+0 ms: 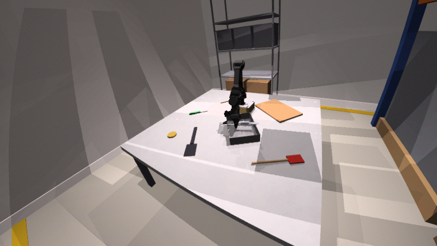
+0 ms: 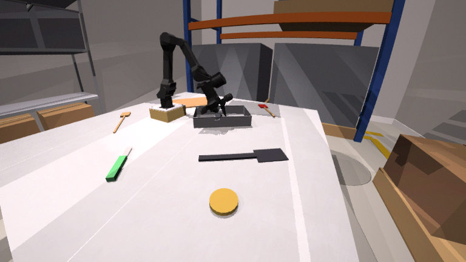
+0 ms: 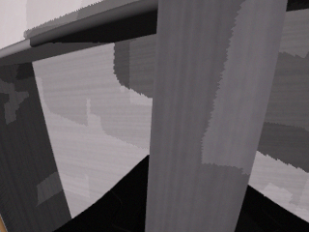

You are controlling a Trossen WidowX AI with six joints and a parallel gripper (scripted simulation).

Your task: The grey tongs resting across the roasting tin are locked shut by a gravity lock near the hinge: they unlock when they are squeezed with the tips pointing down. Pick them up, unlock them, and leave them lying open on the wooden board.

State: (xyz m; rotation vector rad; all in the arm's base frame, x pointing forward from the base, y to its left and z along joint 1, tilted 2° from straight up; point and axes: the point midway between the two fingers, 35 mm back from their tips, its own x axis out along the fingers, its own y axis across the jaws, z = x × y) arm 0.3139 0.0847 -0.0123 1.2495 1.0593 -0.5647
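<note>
Right now my gripper tip is 30 mm to the right of the roasting tin and 30 mm past it. Round my gripper tip: wooden board (420 mm behind, 210 mm to the left, 30 mm below); black spatula (240 mm to the right, 220 mm ahead, 30 mm below); red spatula (350 mm to the left, 170 mm ahead, 30 mm below).
</note>
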